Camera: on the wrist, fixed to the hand. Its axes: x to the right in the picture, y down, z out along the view.
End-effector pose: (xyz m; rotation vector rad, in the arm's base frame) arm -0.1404 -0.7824 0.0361 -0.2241 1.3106 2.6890
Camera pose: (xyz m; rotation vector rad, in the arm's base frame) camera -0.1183 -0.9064 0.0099 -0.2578 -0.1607 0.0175
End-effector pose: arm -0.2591 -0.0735 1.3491 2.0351 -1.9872 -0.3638
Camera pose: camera -0.2654 -0.0481 1.4751 -1.6877 -1.5357 0.9691
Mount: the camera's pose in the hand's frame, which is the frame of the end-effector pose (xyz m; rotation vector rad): -0.0242 0.0513 -0.1155 -0.0329 -0.9799 -2.8739
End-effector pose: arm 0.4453 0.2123 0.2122 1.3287 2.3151 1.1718
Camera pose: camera 0.4286 0.1457 0.3210 -1.3546 0.9769 -0.5086
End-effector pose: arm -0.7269 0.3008 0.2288 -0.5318 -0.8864 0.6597
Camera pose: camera -0.6570 0.3012 0.1208 1.3173 -1.4674 -1.9043
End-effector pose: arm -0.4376 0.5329 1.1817 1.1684 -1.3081 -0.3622
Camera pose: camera -0.3636 0.6266 1.2297 -1.3519 -0.6696 2.0479
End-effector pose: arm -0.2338 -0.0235 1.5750 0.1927 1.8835 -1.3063
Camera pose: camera -0.2517 0.1038 1.5700 2.4083 0.0399 1.1843
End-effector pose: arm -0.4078 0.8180 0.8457 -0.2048 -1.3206 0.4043
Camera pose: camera -0.3095 0.8646 0.7769 1.9285 -1.1481 -2.1430
